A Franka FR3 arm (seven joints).
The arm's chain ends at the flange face. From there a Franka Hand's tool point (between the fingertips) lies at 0.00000 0.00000 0.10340 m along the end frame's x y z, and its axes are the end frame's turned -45 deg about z.
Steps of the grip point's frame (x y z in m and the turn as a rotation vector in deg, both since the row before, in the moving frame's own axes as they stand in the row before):
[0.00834, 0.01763, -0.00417, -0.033, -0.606, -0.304]
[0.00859, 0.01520, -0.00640, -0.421, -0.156, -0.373]
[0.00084, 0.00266, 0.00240, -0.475, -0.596, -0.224]
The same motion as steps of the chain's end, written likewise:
[0.01909, 0.00575, -0.00416, -0.452, -0.405, -0.304]
[0.01648, 0.00394, -0.00640, -0.408, 0.187, -0.373]
[0.00263, -0.00008, 0.00241, -0.757, -0.086, -0.224]

